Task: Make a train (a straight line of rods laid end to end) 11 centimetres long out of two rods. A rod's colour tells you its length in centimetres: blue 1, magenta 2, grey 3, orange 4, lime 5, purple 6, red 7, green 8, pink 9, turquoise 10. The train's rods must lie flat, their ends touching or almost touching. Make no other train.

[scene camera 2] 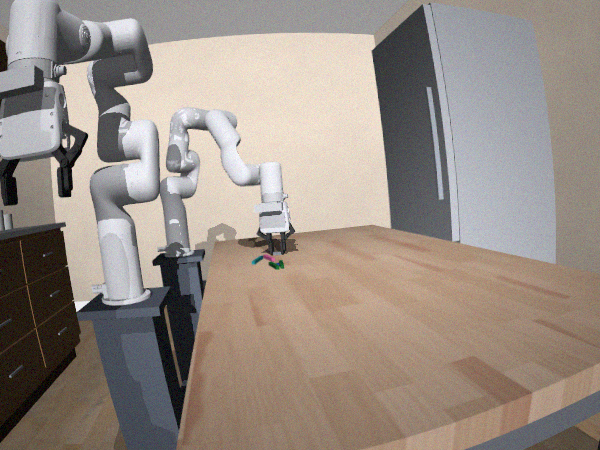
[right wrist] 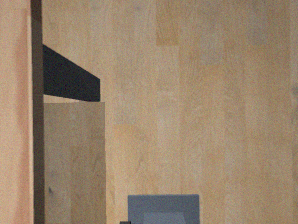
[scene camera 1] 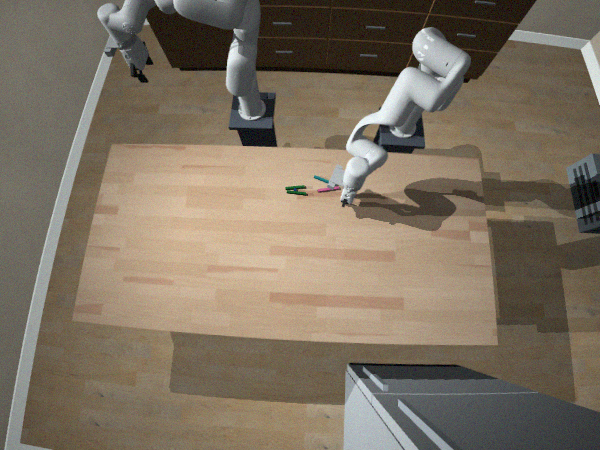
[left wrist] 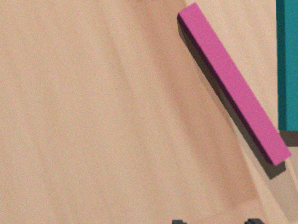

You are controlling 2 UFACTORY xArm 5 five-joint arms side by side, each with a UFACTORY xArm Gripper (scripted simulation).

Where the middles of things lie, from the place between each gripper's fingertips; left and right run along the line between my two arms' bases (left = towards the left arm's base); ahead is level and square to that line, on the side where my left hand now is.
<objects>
My left gripper (scene camera 2: 277, 253) is now 3 cm past the pink rod (left wrist: 197, 28), 8 cm to the left of it and 2 cm above it.
My right gripper (scene camera 2: 37, 201) is now 33 cm short of the pink rod, 79 cm to the right of it and 24 cm above it.
</objects>
